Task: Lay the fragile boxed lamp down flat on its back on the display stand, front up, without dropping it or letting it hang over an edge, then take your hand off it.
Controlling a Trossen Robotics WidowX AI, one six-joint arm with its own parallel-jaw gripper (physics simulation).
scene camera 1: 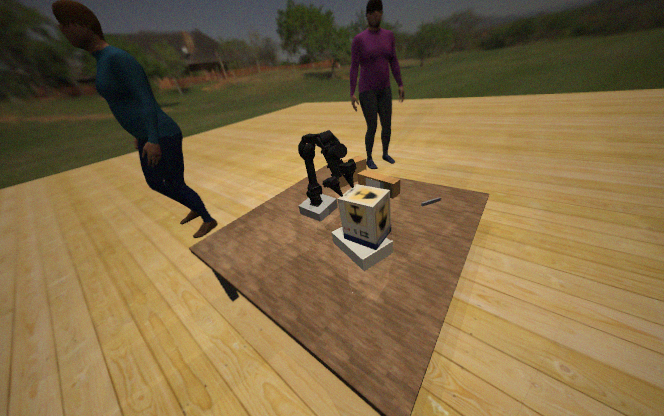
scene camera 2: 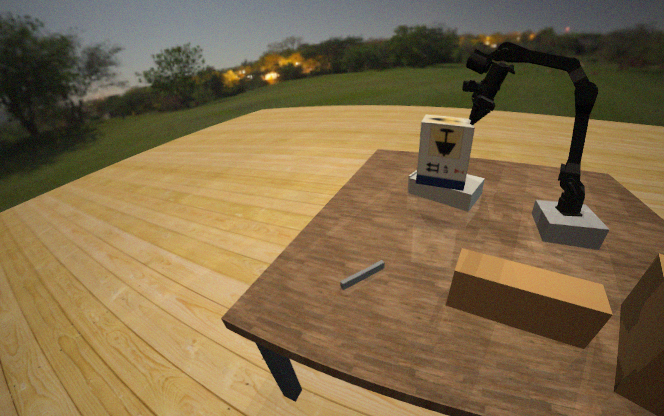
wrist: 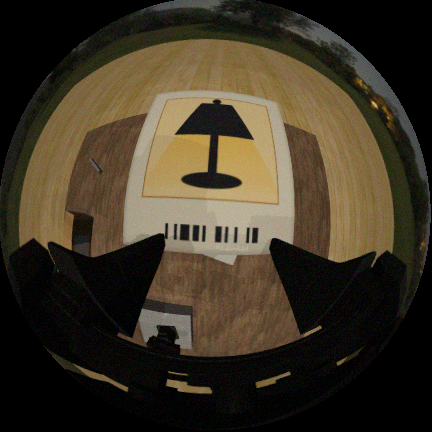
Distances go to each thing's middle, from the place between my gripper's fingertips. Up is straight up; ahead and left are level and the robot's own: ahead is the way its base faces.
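Scene:
I look at the white display stand (scene camera 2: 464,200) and at where my hand is from it. My hand is 60 mm short of the stand and 30 mm to the left of it, and it is also 260 mm above the stand.

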